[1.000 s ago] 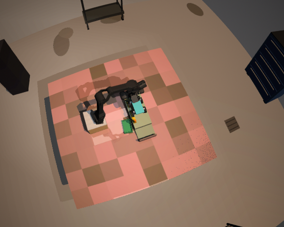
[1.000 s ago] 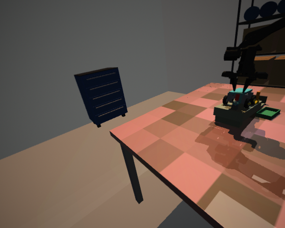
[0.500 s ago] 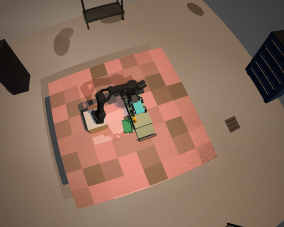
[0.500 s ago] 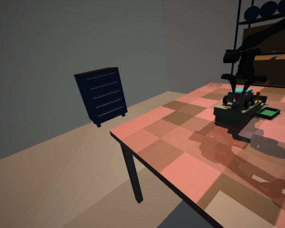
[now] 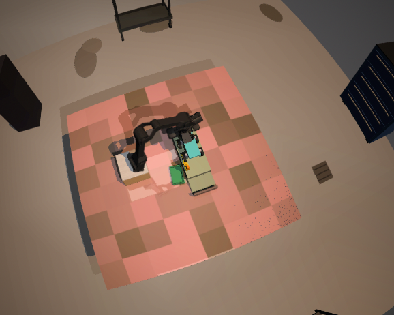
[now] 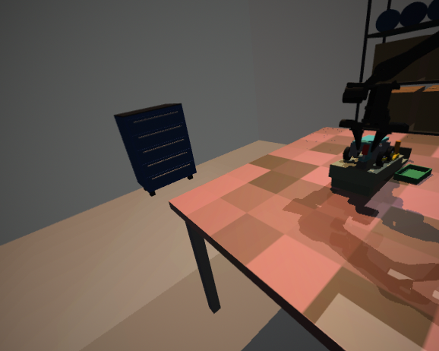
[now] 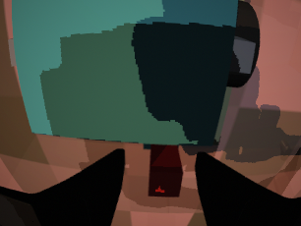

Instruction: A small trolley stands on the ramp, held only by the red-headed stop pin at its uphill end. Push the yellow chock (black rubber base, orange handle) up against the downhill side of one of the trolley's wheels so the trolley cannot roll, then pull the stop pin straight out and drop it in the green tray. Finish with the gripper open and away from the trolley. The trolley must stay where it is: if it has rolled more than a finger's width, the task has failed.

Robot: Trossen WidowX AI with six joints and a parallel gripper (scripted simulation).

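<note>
My gripper tip is now 10 mm above the red-headed stop pin. Also, from my gripper tip: teal trolley 30 mm ahead, 90 mm to the right, 30 mm below; green tray 80 mm behind, 210 mm to the right, 150 mm below; olive ramp 30 mm ahead, 100 mm to the right, 100 mm below.
</note>
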